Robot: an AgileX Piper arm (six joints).
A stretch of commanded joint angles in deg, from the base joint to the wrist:
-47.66, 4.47, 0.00, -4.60, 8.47, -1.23
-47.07, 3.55, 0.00, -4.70, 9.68, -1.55
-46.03, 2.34, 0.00, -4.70, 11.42, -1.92
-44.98, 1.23, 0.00, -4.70, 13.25, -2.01
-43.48, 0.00, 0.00, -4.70, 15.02, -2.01
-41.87, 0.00, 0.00, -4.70, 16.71, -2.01
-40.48, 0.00, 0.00, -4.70, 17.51, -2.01
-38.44, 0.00, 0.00, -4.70, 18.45, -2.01
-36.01, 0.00, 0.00, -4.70, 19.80, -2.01
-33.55, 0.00, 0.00, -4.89, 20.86, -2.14
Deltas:
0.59, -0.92, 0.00, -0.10, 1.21, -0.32
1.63, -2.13, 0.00, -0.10, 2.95, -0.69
2.68, -3.24, 0.00, -0.10, 4.78, -0.78
4.18, -4.47, 0.00, -0.10, 6.55, -0.78
5.79, -4.47, 0.00, -0.10, 8.24, -0.78
7.18, -4.47, 0.00, -0.10, 9.04, -0.78
9.22, -4.47, 0.00, -0.10, 9.98, -0.78
11.65, -4.47, 0.00, -0.10, 11.33, -0.78
14.11, -4.47, 0.00, -0.29, 12.39, -0.91

